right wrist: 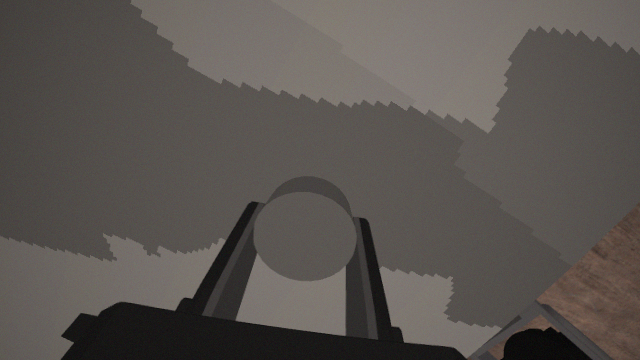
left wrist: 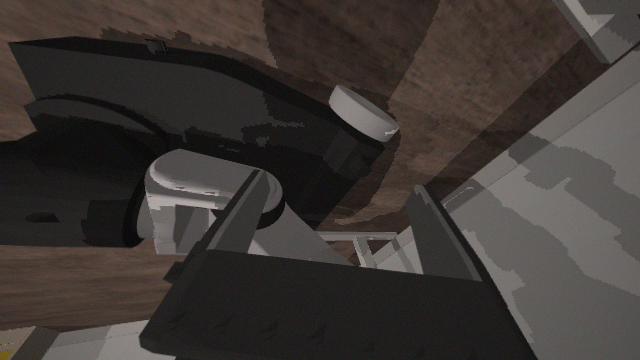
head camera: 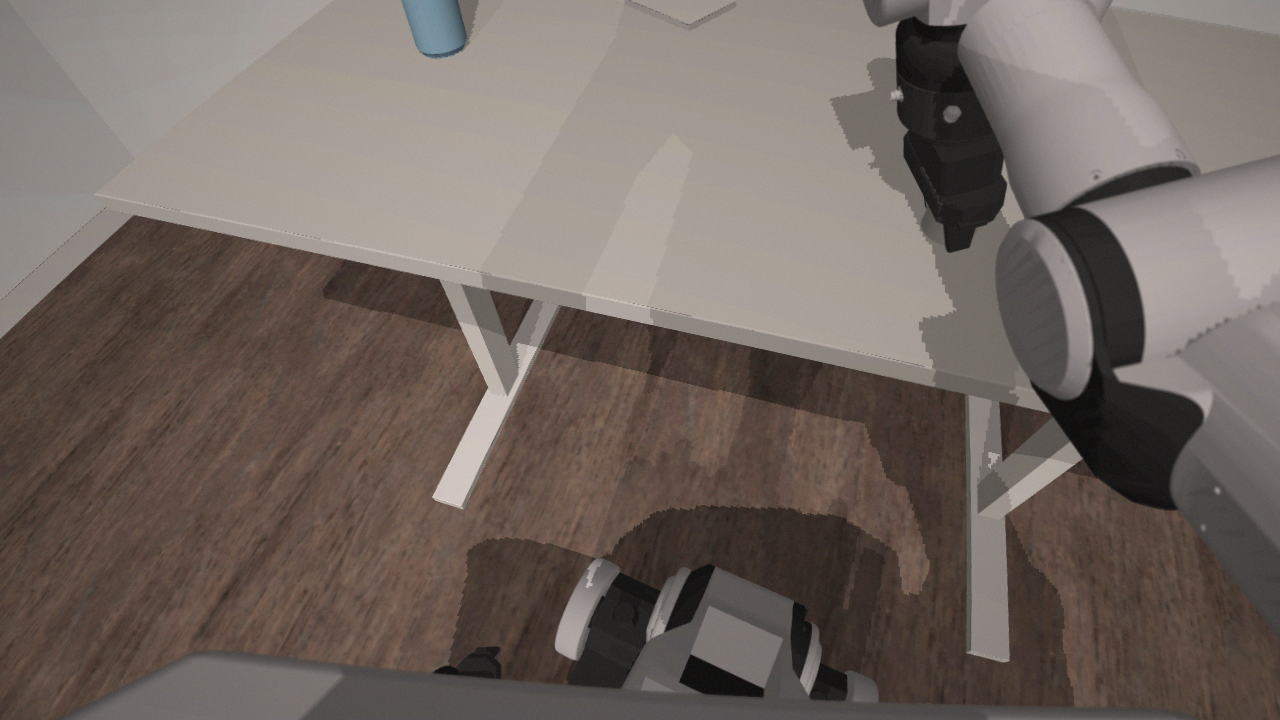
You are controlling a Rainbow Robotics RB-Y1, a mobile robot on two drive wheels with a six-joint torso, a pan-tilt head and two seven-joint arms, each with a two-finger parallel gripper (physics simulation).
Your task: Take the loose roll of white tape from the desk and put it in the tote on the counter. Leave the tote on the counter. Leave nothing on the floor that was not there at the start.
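Places are measured from the robot's base along level axes (x left, y ahead, z down), in millimetres.
Pixels of known places: left gripper, fingertip midpoint: [left wrist: 337,186]; right gripper, fingertip midpoint: [right wrist: 307,220] [head camera: 946,226].
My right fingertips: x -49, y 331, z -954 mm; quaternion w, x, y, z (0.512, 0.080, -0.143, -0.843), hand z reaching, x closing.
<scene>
Ahead of a thing's pixels: the offset from my right fingertips to its middle. "pt": to the spot under its first point. Level surfaces: height alone.
The white tape roll {dx -1, dy +0, dz -9 mm} [right wrist: 305,237] looks grey in shadow in the right wrist view, a short round disc lying flat on the desk {dz +3 mm} [head camera: 358,161] [right wrist: 400,60]. My right gripper [head camera: 957,240] [right wrist: 307,220] is shut on it, one finger against each side. In the head view the gripper is low over the right part of the desk and mostly hides the roll. My left gripper [left wrist: 337,186] is open with nothing between its fingers, beside the robot's base and a white surface's edge. The tote does not show clearly in these views.
A blue cylinder {pt dx +652, dy +82, dz -42 mm} [head camera: 435,26] stands at the desk's back left. The corner of a flat pale object {pt dx +389, dy +298, dz -7 mm} [head camera: 687,14] shows at the top. White desk legs [head camera: 483,438] [head camera: 987,573] stand on the wooden floor, near the robot's base [head camera: 733,626] [left wrist: 200,95].
</scene>
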